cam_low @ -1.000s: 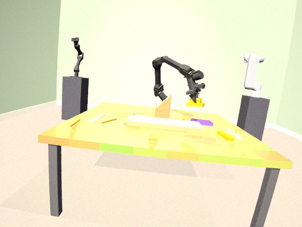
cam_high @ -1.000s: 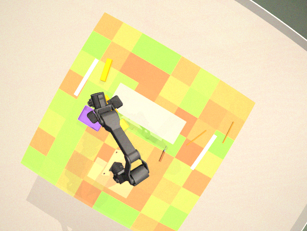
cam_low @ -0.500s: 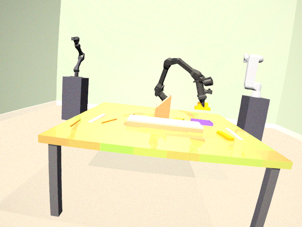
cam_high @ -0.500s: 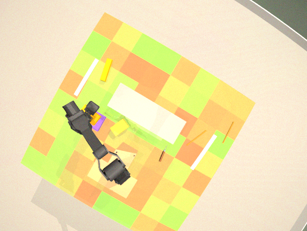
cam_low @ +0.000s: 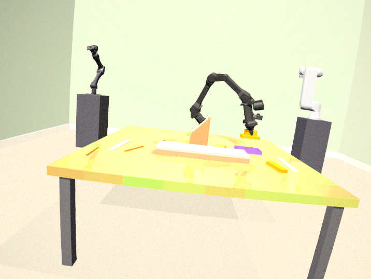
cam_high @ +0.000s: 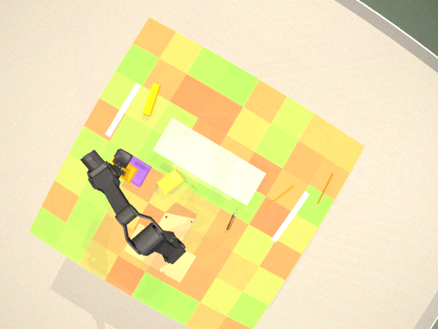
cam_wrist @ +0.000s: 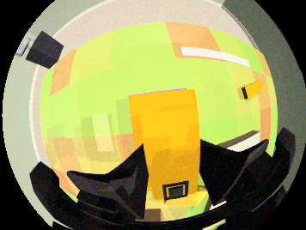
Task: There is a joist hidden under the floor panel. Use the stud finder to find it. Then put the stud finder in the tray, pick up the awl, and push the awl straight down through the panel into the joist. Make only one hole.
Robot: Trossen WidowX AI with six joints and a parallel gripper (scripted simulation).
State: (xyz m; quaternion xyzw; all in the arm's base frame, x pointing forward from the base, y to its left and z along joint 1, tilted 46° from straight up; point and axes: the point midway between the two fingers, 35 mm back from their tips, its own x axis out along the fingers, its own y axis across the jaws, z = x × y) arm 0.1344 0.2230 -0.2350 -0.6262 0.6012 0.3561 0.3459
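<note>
The purple tray lies 10 mm to the right of my gripper tip and 100 mm below it. Round my gripper tip: awl: 70 mm ahead, 560 mm to the right, 110 mm below; yellow bar: 340 mm ahead, 90 mm to the left, 110 mm below; stud finder: 20 mm to the right, 20 mm above.
</note>
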